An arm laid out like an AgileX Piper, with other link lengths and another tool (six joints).
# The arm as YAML. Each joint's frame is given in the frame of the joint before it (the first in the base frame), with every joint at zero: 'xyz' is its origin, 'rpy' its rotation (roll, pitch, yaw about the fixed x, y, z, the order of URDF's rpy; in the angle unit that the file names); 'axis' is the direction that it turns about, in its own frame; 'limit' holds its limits. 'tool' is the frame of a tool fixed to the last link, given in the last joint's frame.
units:
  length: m
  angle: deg
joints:
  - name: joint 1
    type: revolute
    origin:
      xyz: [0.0, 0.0, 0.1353]
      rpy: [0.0, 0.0, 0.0]
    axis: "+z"
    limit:
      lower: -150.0
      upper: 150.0
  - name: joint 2
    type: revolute
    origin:
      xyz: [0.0, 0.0, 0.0]
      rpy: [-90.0, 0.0, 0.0]
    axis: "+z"
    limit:
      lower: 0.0
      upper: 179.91
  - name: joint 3
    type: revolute
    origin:
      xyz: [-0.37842, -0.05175, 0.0]
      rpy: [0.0, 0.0, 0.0]
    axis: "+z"
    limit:
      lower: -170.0
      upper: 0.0
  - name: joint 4
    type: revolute
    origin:
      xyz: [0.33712, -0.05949, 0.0]
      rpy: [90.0, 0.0, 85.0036]
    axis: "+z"
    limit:
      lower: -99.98
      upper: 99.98
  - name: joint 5
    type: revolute
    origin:
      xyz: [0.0, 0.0, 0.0]
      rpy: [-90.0, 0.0, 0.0]
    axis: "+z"
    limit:
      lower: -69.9
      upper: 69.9
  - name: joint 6
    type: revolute
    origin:
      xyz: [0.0, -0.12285, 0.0]
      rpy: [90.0, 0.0, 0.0]
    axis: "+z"
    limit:
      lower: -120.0
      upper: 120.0
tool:
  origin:
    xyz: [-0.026, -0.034, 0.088]
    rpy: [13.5, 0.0, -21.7]
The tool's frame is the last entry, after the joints.
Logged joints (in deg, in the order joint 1, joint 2, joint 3, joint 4, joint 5, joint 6), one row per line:
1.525 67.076 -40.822 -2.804 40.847 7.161
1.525 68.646 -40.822 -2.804 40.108 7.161
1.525 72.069 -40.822 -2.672 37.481 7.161
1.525 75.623 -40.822 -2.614 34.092 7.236
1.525 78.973 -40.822 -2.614 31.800 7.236
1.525 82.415 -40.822 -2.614 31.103 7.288
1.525 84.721 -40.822 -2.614 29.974 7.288
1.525 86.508 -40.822 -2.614 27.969 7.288
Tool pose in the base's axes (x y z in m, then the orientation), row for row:
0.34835 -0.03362 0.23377 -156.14 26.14 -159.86
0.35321 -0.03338 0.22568 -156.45 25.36 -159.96
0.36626 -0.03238 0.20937 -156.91 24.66 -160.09
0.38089 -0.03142 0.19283 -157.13 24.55 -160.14
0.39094 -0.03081 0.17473 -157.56 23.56 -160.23
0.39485 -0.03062 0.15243 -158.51 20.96 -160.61
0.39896 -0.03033 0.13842 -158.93 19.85 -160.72
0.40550 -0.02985 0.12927 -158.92 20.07 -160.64
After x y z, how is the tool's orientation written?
As angles about the fixed x, y, z axes (roll, pitch, yaw), in degrees.
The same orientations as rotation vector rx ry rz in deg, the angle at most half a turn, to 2 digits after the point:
-18.79 147.43 -24.85
-19.08 148.22 -24.80
-19.35 149.00 -24.53
-19.40 149.18 -24.30
-19.82 150.19 -24.16
-20.63 152.86 -24.03
-21.03 153.99 -23.93
-21.05 153.77 -23.84

